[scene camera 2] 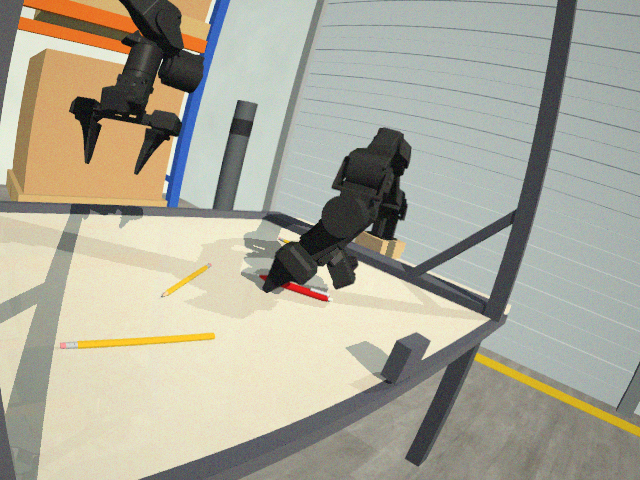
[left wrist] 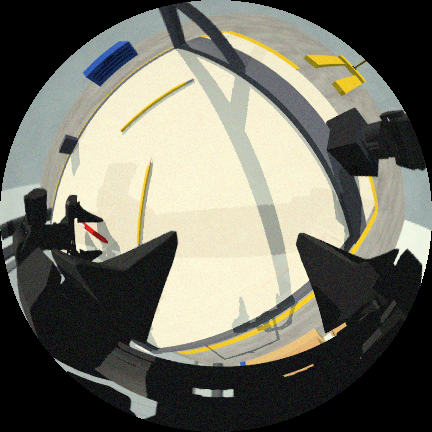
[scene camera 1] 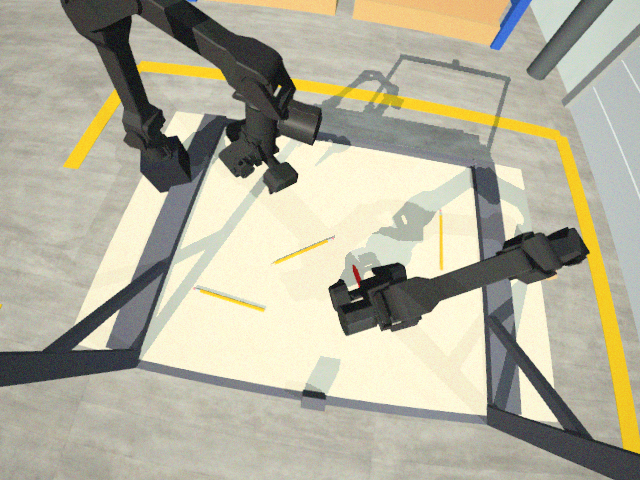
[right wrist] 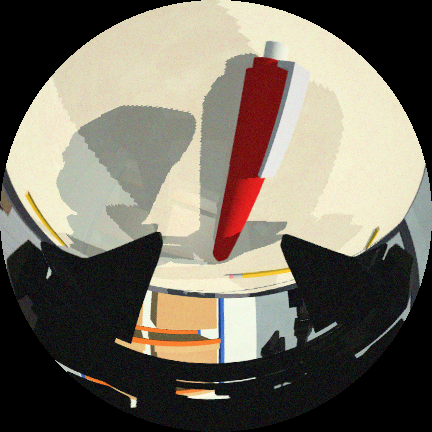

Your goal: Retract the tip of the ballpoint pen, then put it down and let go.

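Where they show: left gripper, fingertip midpoint: (scene camera 2: 110, 169) (left wrist: 240, 238) (scene camera 1: 260, 179) (right wrist: 279, 332); right gripper, fingertip midpoint: (scene camera 2: 273, 283) (left wrist: 101, 236) (scene camera 1: 356, 275) (right wrist: 224, 240); left arm's base at its link origin: (left wrist: 368, 140) (scene camera 1: 159, 152); right arm's base at its link origin: (scene camera 2: 382, 236).
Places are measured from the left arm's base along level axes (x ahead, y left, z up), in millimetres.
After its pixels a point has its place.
Note:
A red ballpoint pen (scene camera 1: 356, 275) @(x 431, y -432, z -95 mm) (scene camera 2: 307, 292) @(x 431, y -491, z -99 mm) (left wrist: 95, 233) @(x 431, y -446, z -97 mm) (right wrist: 255, 130) with a white clip and a pale push button lies on the cream table top (scene camera 1: 258, 346) @(x 153, y -535, z -106 mm) (scene camera 2: 289, 382) @(x 159, y -565, z -106 mm). Its narrow red end points toward the fingers in the right wrist view; no point is seen sticking out of it. My right gripper (scene camera 1: 361, 284) @(x 433, y -429, z -105 mm) (scene camera 2: 303, 287) (left wrist: 101, 236) @(x 433, y -429, z -105 mm) (right wrist: 224, 240) @(x 433, y -429, z -105 mm) is open, low over the pen, with the narrow end between its spread fingertips but not gripped. In scene camera 1 it hides part of the pen. My left gripper (scene camera 1: 257, 180) @(x 249, y -184, z 42 mm) (scene camera 2: 112, 168) @(x 249, y -184, z 42 mm) (left wrist: 240, 238) @(x 249, y -184, z 42 mm) is open and empty, high above the table's far left part in scene camera 1.
Yellow pencils lie on the table: one (scene camera 1: 302, 251) @(x 313, y -332, z -100 mm) (scene camera 2: 186, 280) @(x 299, y -336, z -101 mm) (left wrist: 143, 200) @(x 298, y -329, z -102 mm) near the middle, one (scene camera 1: 230, 299) @(x 109, y -410, z -100 mm) (scene camera 2: 136, 341) @(x 95, y -406, z -101 mm) (left wrist: 157, 102) @(x 103, y -402, z -103 mm) farther left, one (scene camera 1: 440, 240) @(x 702, y -398, z -101 mm) at the right. A dark block (scene camera 1: 313, 397) @(x 251, y -665, z -52 mm) (scene camera 2: 405, 356) @(x 223, y -672, z -62 mm) stands on the edge rail. Dark frame bars flank the table.

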